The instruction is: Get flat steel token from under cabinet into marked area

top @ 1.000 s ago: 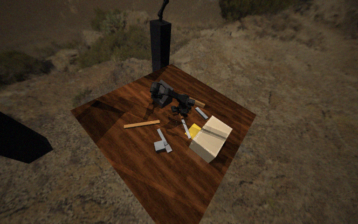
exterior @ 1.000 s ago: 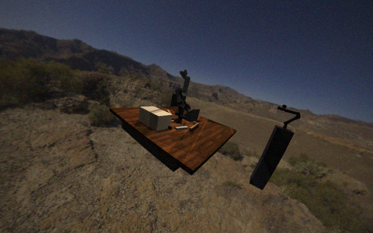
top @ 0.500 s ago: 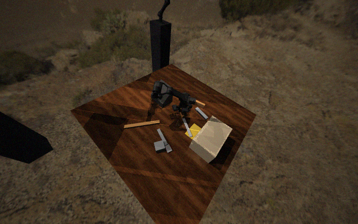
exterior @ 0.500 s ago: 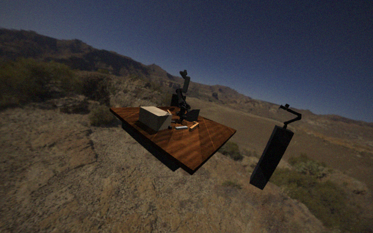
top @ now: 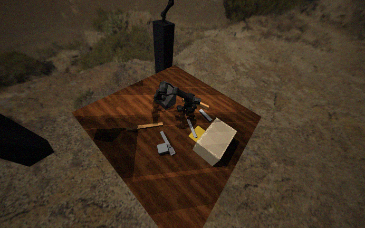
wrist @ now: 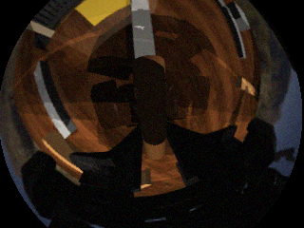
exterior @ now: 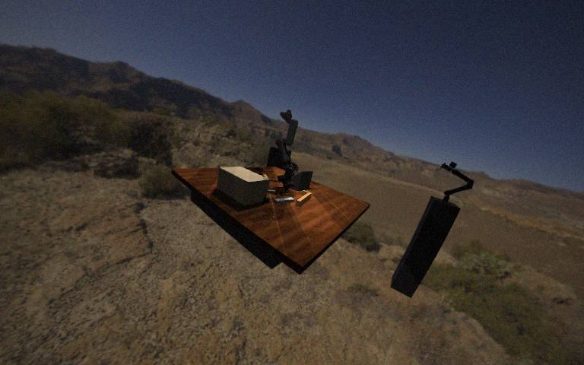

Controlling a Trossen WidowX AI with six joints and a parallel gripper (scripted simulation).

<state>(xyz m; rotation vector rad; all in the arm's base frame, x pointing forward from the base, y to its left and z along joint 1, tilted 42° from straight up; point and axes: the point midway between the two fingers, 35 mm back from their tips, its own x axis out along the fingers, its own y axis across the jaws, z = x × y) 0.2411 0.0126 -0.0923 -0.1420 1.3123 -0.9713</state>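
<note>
Now: the grey bar 16 cm ahead of my gripper tip and 12 cm to the left of it. Also, from my gripper tip: steel token 33 cm ahead, 7 cm to the right, 1 cm below; then wooden stick 37 cm to the right, 15 cm behind; then grey scraper 35 cm to the right, 11 cm ahead.
</note>
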